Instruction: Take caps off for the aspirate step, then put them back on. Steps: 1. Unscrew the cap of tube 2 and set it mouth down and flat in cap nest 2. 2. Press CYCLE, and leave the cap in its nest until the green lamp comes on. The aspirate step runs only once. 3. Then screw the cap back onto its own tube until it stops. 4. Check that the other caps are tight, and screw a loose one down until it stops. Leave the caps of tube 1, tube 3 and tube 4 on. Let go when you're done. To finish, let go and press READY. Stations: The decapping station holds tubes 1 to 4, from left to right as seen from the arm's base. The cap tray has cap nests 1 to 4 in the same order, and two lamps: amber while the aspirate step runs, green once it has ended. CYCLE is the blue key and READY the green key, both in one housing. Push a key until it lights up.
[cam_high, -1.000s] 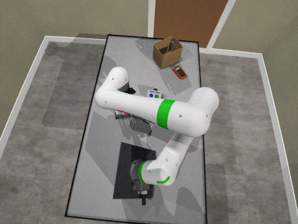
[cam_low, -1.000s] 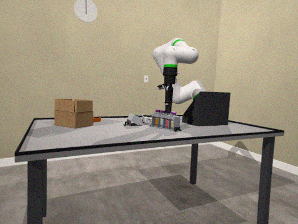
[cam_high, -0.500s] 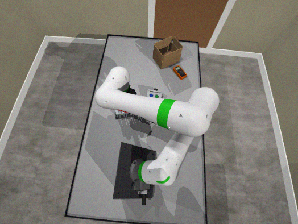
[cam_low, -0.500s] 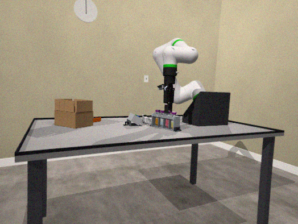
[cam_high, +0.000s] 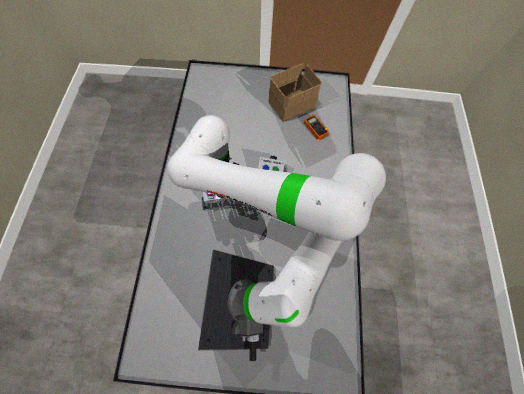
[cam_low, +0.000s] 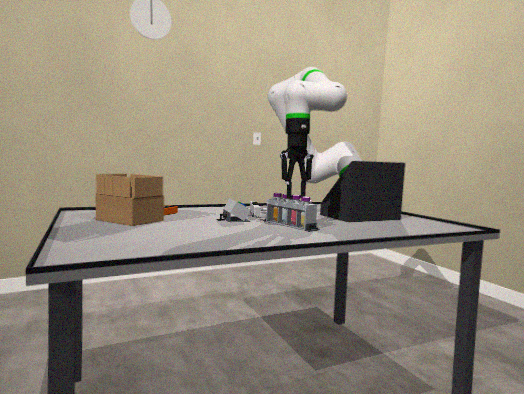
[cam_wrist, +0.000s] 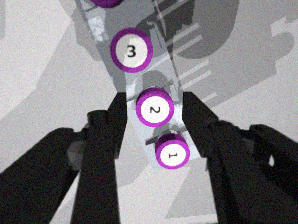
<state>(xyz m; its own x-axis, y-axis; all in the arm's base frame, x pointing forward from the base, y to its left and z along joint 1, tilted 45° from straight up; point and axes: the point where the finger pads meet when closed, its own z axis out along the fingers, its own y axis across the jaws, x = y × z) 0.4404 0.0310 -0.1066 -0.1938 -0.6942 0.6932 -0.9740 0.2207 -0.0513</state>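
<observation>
Right now my hand is 30 mm above the purple cap marked 2. The rest, counted from my hand: cap 1 (10 mm behind, 50 mm to the left, 30 mm below); then cap 3 (10 mm ahead, 50 mm to the right, 30 mm below); then cap 4 (20 mm ahead, 100 mm to the right, 30 mm below).
</observation>
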